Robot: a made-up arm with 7 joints.
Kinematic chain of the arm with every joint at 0, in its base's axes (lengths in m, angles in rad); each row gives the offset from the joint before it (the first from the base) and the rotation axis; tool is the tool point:
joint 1: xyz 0 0.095 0 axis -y
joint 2: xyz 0 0.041 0 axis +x
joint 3: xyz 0 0 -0.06 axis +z
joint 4: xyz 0 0 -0.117 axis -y
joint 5: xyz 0 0 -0.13 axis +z
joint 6: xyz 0 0 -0.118 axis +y
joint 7: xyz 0 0 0 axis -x
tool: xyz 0 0 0
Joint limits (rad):
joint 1: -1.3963..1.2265
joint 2: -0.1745..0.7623
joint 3: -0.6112..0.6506
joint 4: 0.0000..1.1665
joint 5: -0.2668..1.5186
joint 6: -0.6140..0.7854
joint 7: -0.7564..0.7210
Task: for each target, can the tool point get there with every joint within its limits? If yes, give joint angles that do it. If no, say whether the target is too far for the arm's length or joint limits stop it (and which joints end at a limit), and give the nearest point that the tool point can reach.
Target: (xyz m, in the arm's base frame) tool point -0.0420 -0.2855 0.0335
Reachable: no: joint limits stop it (at a limit: joint 1, joint 2, joint 3, joint 4) | nearest point -0.2115 -0.0405 -0.2269 | short by 0.396 m
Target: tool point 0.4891 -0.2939 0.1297
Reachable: no: too far | nearest point 0.3336 -0.0341 0.0567 | short by 0.311 m
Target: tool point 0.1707 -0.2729 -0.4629
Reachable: no: too far | nearest point 0.1234 -0.0258 -0.3347 | short by 0.282 m
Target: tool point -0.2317 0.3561 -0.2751
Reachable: yes | joints -0.8737 0.5769 -0.1392 0.2559 0.7407 -0.2063 0.2520
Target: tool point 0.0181 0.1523 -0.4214
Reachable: yes | joints -0.0913 0.0749 -0.2600 0.2379 0.3657 -0.4457 0.3586
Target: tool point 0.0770 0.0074 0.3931
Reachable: no: joint limits stop it (at a limit: joint 1, joint 2, joint 4) | nearest point 0.3151 0.0149 0.1159 | short by 0.365 m
